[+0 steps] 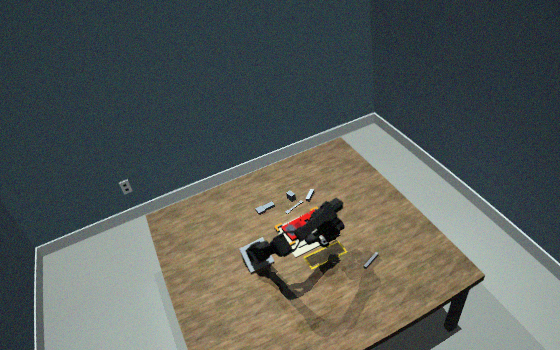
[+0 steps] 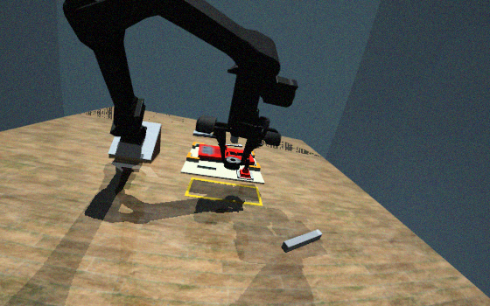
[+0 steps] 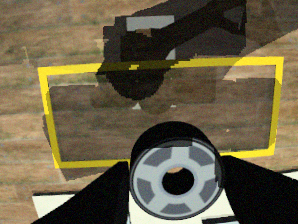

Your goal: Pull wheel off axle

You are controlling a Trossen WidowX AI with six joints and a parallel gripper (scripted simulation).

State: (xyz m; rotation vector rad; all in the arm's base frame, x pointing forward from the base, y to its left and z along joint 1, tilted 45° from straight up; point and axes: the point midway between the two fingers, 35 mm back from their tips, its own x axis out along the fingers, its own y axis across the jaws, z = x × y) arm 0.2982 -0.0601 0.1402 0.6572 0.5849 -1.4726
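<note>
Now: the wheel right at my gripper tip. From my gripper tip the other things lie so: grey bar (15 cm ahead, 16 cm to the right, 7 cm below).
</note>
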